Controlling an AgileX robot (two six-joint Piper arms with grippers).
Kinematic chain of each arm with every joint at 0, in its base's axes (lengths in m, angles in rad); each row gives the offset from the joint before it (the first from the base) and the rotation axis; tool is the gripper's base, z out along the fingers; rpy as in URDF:
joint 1: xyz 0 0 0.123 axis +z
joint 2: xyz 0 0 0 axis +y
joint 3: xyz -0.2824 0 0.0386 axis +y
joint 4: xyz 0.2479 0 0.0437 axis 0.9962 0 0.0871
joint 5: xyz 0 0 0 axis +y
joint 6: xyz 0.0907 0 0.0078 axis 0.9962 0 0.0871
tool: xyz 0 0 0 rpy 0 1.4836 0
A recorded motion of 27 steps. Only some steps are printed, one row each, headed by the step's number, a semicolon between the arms.
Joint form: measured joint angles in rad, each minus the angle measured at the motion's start. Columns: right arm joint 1, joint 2, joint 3, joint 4, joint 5, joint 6; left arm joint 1, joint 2, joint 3, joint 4, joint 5, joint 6.
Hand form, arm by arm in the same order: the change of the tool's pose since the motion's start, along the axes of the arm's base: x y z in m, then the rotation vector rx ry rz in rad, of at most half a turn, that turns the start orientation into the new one. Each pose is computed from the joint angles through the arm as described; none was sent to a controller.
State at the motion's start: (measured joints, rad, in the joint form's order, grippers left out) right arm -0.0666 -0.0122 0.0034 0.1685 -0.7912 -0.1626; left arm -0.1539 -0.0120 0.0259 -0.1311 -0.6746 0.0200
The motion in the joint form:
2: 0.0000 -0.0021 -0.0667 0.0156 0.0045 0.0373; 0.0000 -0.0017 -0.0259 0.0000 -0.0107 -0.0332
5: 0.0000 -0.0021 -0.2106 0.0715 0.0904 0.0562; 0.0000 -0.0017 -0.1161 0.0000 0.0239 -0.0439
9: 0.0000 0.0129 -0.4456 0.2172 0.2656 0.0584; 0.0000 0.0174 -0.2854 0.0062 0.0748 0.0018
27: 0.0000 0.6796 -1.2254 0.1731 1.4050 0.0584; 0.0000 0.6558 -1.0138 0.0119 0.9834 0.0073
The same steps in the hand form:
2: -0.0084 -0.0004 0.0197 0.0334 -0.0714 0.0321; -0.0036 0.0007 0.0089 -0.0300 -0.0368 -0.0215
5: -0.0241 -0.0015 0.0564 0.0903 -0.1379 0.0773; -0.0124 0.0017 0.0345 -0.0450 -0.0918 -0.0342
9: -0.0528 -0.0028 0.1098 0.2036 -0.1975 0.1826; -0.0317 0.0039 0.0811 -0.0206 -0.1928 -0.0067
27: 0.0584 0.0246 0.2270 0.1144 0.8165 0.3905; 0.0712 -0.0219 0.1995 0.1412 0.6038 -0.1103

